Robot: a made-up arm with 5 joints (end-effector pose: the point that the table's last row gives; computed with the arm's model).
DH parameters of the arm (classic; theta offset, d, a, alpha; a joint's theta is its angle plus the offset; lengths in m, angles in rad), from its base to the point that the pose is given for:
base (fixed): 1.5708 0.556 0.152 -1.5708
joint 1: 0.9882 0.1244 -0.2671 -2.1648
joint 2: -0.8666 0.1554 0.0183 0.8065
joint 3: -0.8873 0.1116 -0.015 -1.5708
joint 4: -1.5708 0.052 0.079 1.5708
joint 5: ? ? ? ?
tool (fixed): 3.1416 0.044 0 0
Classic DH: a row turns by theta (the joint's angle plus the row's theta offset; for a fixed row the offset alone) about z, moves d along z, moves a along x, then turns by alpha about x.
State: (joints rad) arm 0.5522 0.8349 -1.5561 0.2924 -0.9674
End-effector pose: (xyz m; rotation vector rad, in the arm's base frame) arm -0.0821 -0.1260 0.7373 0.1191 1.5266 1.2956
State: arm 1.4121 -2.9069 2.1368 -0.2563 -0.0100
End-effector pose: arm 0.0942 0.1987 0.7593 0.9009 1.9727 2.1421
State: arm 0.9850 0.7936 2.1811 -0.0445 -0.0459
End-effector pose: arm -0.1171 0.0100 0.9238 2.4366 1.7281 -0.6877
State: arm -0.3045 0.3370 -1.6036 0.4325 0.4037
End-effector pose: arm -0.0671 -0.2850 0.5036 1.4165 0.6232 0.8583
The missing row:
joint 5: 0 0.035 -0.027 1.5708
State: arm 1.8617 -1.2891 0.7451 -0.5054 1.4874
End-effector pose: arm 0.1658 0.4055 0.8305 0.3968 1.4315 0.8300
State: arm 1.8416 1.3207 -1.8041 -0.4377 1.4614
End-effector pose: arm -0.0044 0.1614 0.8730 0.8987 -0.1387 0.8892
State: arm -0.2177 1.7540 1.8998 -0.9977 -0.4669
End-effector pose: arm -0.0910 -0.1489 0.5498 -1.5393 -0.0766 -0.9215
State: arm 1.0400 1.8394 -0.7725 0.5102 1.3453
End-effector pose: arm -0.0122 -0.0647 0.7789 0.5661 -1.9101 1.0485
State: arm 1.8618 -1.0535 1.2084 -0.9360 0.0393
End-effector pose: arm 0.0729 0.4361 0.7818 0.2416 -2.2529 -1.5606
